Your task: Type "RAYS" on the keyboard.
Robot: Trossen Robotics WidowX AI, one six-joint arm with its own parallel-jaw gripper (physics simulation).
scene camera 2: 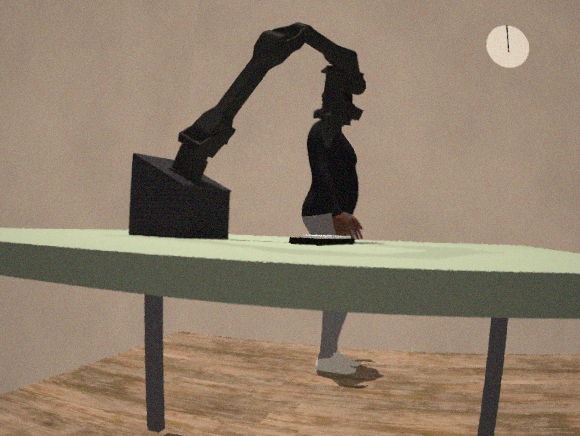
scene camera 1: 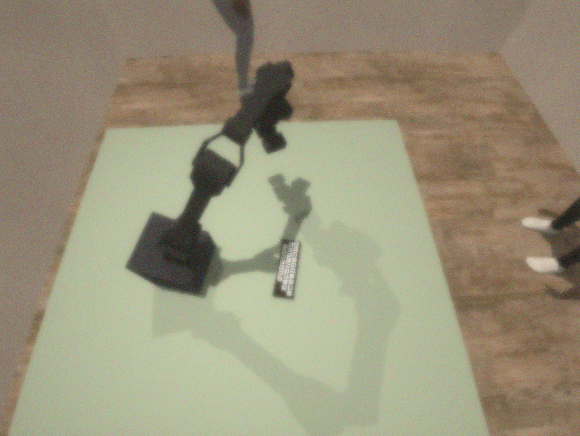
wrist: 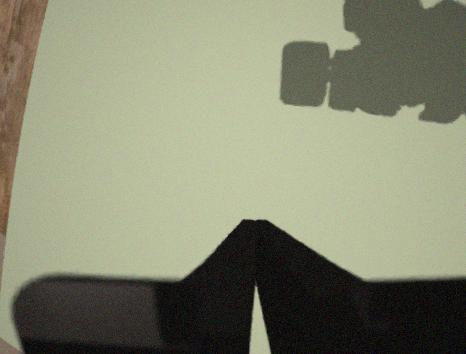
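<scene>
The keyboard, black with pale keys, lies flat on the green table, to the right of the arm's base in both scene views. It does not show in the wrist view. My gripper is shut, its fingertips together with nothing between them. It hangs high above the table. In scene camera 2 it is above the keyboard in the picture, its fingers blending with a person's dark top. In scene camera 1 the fingertips are hard to make out. The key letters are too small to read.
The arm's dark base stands on the green table. A person stands behind the table. Legs show beyond the far edge, and white shoes on the right. Arm shadows cross the table.
</scene>
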